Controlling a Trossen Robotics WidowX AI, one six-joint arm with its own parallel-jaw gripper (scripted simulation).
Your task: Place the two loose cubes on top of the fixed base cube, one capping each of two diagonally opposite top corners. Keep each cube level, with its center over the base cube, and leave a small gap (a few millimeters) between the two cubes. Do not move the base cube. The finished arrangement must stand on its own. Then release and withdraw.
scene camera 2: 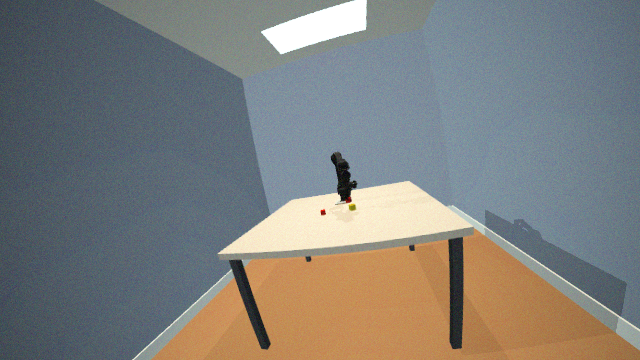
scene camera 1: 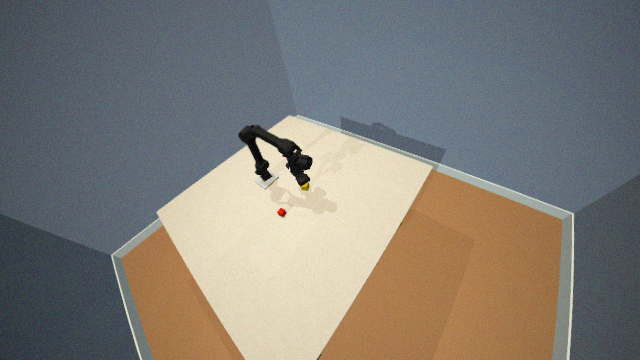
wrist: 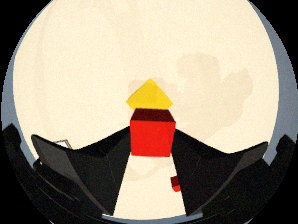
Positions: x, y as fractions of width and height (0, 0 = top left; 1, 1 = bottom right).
My gripper (wrist: 0.51, 0.59) carries a red cube (wrist: 0.51, 0.58). I also see a yellow cube (wrist: 0.50, 0.43).
